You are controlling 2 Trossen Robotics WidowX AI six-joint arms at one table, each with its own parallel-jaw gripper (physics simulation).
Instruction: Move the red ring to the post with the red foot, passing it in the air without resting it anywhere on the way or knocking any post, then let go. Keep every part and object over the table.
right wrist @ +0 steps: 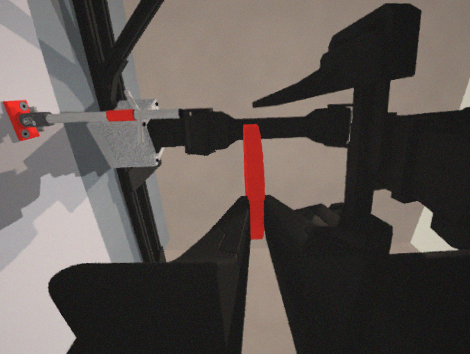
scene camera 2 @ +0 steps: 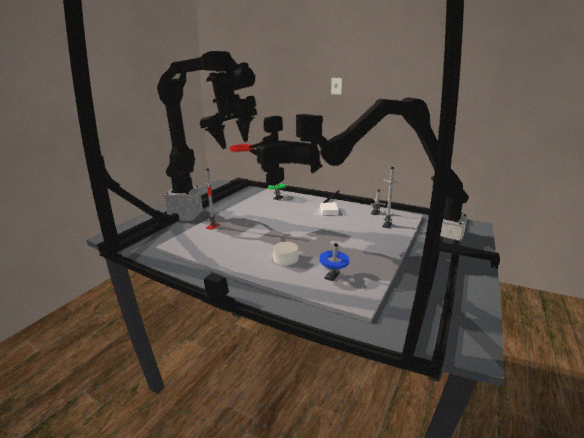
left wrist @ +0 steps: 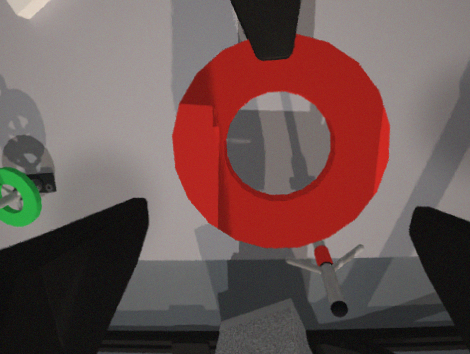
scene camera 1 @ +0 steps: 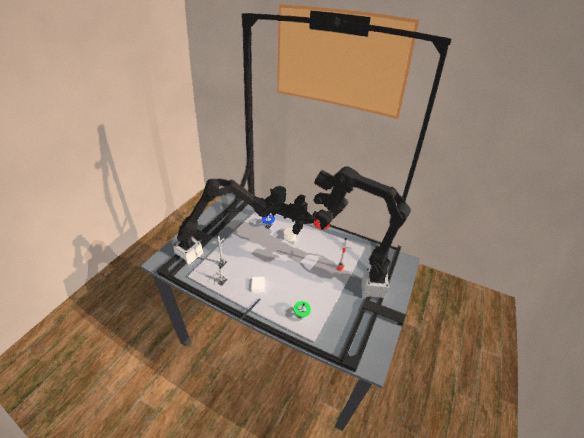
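Where they show: left gripper, fingertip midpoint: (right wrist: 258,170) (scene camera 2: 235,145) (left wrist: 279,215); right gripper, fingertip midpoint: (right wrist: 255,203) (scene camera 2: 249,148) (left wrist: 273,61) (scene camera 1: 316,221); left arm's base, link origin: (right wrist: 156,132) (scene camera 2: 182,190) (scene camera 1: 377,277); right arm's base, link origin: (scene camera 2: 449,216) (scene camera 1: 186,244).
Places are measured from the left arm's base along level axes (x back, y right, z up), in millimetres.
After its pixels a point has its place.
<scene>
The red ring (scene camera 1: 321,225) (scene camera 2: 240,148) {x -279, y 153, z 180 mm} (left wrist: 357,145) {x -263, y 142, z 179 mm} (right wrist: 253,160) {x -289, y 150, z 174 mm} is held flat in the air, well above the table. My right gripper (scene camera 2: 255,149) {x -298, y 128, z 175 mm} (right wrist: 255,203) {x -298, y 128, z 175 mm} is shut on its rim. My left gripper (scene camera 2: 235,143) {x -251, y 110, z 181 mm} (left wrist: 279,215) {x -251, y 110, z 181 mm} is open and points down close over the ring; in the left wrist view its fingertips are apart on either side of the ring's lower part, and nothing is gripped. The post with the red foot (scene camera 1: 342,256) {x -156, y 110, z -3 mm} (scene camera 2: 210,200) {x -157, y 117, z 7 mm} (left wrist: 327,275) {x -161, y 112, z 73 mm} (right wrist: 80,117) {x -160, y 115, z -6 mm} stands upright, with no ring on it. Its foot is hidden in the left wrist view.
A blue ring (scene camera 1: 268,222) {x -546, y 329, z -34 mm} (scene camera 2: 327,260) {x -537, y 374, z -34 mm} and a green ring (scene camera 1: 296,306) {x -338, y -179, z -34 mm} (scene camera 2: 277,186) {x -322, y -152, z -28 mm} (left wrist: 32,200) {x -300, y -156, z -33 mm} sit on posts. A tall post (scene camera 1: 220,250) {x -718, y 38, z 12 mm} (scene camera 2: 390,195) {x -719, y 44, z 19 mm} and a short post (scene camera 2: 378,200) {x -694, y -54, z -35 mm} stand together. A cream cylinder (scene camera 2: 285,254) {x -430, y 324, z -53 mm} and white block (scene camera 1: 258,284) {x -519, y -66, z -65 mm} (scene camera 2: 329,209) {x -525, y -27, z -65 mm} rest on the mat.
</scene>
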